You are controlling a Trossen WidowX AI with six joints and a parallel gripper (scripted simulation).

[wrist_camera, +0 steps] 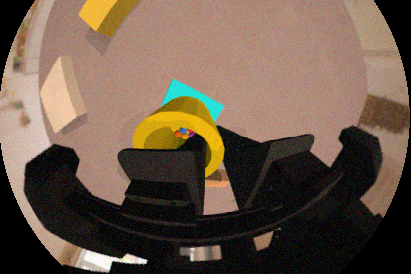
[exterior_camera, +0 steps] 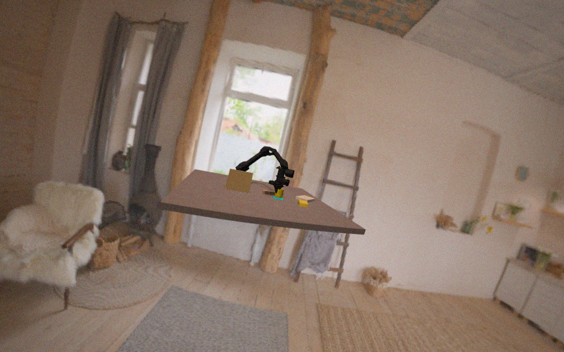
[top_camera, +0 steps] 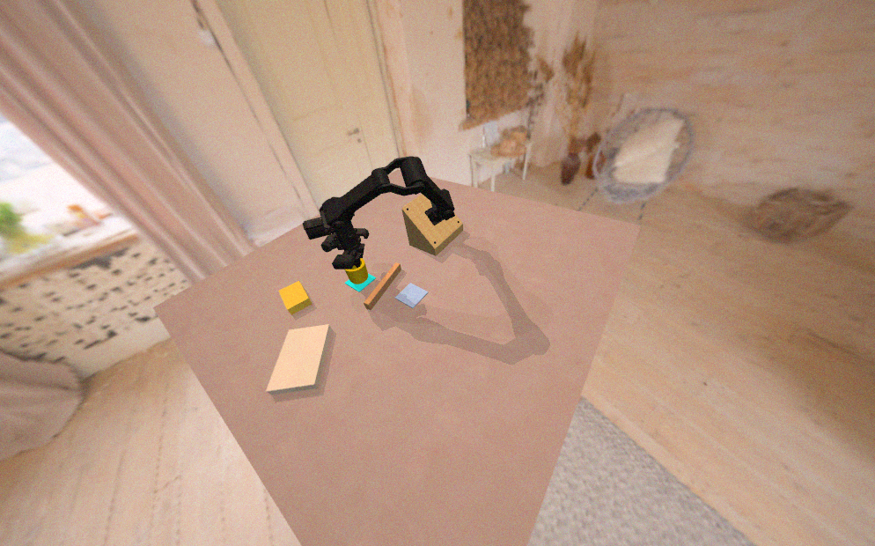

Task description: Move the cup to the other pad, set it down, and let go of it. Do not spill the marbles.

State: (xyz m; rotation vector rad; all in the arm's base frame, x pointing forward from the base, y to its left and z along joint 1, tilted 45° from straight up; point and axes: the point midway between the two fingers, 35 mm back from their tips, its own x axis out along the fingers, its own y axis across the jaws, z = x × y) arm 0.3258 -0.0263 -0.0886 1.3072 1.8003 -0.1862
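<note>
Right now my gripper tip is 10 mm past the thin wooden bar, 120 mm to the right of it and 40 mm above it. Also, from my gripper tip: grey-blue pad: 40 mm behind, 220 mm to the left, 50 mm below; yellow cup: 20 mm ahead, 20 mm to the left.
</note>
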